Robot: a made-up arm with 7 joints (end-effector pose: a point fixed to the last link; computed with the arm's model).
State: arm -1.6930 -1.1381 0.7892 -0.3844 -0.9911 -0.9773 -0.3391
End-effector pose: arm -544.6 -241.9 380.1 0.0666 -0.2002 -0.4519 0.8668
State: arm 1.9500 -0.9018 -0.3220 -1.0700 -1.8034 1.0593 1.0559
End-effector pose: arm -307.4 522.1 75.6 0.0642 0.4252 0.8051 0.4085
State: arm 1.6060 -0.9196 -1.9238 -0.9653 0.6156 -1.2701 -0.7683
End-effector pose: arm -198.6 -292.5 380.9 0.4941 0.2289 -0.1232 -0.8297
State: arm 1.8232 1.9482 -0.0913 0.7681 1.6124 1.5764 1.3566
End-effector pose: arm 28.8 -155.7 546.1 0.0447 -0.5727 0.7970 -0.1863
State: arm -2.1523 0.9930 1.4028 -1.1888 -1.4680 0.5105 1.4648
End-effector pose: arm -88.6 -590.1 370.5 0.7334 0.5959 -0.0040 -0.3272
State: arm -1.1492 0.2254 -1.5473 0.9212 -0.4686 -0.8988 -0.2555
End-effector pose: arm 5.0 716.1 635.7 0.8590 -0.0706 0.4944 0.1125
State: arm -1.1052 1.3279 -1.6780 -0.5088 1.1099 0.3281 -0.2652
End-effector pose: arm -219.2 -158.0 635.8 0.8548 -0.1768 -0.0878 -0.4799
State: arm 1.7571 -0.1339 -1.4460 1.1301 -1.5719 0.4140 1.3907
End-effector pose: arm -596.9 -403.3 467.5 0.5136 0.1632 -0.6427 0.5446
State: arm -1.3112 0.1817 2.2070 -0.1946 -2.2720 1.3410 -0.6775
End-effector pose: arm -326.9 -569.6 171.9 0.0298 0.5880 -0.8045 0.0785
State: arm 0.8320 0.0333 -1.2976 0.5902 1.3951 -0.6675 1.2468
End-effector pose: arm -106.4 524.8 543.5 0.7140 0.2394 0.3726 0.5423
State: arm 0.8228 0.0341 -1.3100 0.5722 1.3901 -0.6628 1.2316
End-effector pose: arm -101.8 522.3 536.1 0.7248 0.2333 0.3733 0.5301
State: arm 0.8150 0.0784 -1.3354 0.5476 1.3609 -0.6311 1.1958
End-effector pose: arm -99.5 509.7 491.9 0.7413 0.2103 0.4086 0.4892
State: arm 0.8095 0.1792 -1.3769 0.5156 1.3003 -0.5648 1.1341
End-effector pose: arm -110.8 472.3 402.7 0.7557 0.1564 0.4846 0.4119
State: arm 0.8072 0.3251 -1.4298 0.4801 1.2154 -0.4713 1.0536
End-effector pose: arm -152.1 394.3 292.0 0.7495 0.0626 0.5816 0.3101
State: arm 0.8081 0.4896 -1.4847 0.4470 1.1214 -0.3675 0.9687
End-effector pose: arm -222.0 279.3 202.9 0.7108 -0.0611 0.6689 0.2087
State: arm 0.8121 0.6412 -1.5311 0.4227 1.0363 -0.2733 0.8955
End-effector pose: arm -296.8 157.9 161.0 0.6484 -0.1845 0.7267 0.1318
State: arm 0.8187 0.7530 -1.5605 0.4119 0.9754 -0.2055 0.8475
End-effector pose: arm -353.1 66.8 155.3 0.5871 -0.2744 0.7564 0.0884
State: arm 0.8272 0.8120 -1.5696 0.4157 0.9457 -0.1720 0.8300
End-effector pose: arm -384.4 23.1 159.7 0.5484 -0.3154 0.7710 0.0733
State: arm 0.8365 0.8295 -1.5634 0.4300 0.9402 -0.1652 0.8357
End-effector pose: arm -397.8 17.1 160.9 0.5332 -0.3178 0.7804 0.0752
